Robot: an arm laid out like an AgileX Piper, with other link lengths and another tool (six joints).
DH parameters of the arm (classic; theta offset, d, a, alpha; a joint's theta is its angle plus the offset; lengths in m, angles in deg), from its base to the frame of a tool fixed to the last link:
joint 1: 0 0.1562 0 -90
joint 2: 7.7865 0 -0.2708 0
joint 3: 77.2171 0 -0.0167 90
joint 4: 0 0.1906 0 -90
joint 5: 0 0 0 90
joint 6: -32.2 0.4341 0.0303 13
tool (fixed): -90 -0.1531 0 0
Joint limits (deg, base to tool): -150..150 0..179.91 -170..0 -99.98..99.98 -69.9..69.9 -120..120
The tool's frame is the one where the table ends.
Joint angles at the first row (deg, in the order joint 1, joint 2, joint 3, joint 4, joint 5, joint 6):
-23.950 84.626 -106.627 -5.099 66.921 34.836
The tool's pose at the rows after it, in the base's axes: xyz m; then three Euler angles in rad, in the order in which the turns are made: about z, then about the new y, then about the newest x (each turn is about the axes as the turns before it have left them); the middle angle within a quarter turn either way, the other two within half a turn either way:
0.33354 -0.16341 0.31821 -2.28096 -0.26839 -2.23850
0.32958 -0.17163 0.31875 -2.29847 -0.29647 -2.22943
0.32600 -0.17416 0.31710 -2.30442 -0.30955 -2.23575
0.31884 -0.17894 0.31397 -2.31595 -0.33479 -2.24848
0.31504 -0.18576 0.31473 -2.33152 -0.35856 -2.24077
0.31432 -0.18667 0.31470 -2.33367 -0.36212 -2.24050
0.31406 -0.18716 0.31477 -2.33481 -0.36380 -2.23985
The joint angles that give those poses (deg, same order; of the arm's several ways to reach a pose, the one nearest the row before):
-23.950 84.626 -106.628 -10.313 67.896 34.893
-23.949 84.625 -106.625 -12.205 67.895 34.894
-23.950 84.626 -106.626 -12.948 68.468 34.893
-23.948 84.626 -106.627 -14.382 69.614 34.895
-23.950 84.625 -106.626 -15.986 69.671 34.893
-23.950 84.627 -106.630 -16.214 69.730 34.892
-23.950 84.626 -106.626 -16.329 69.728 34.893

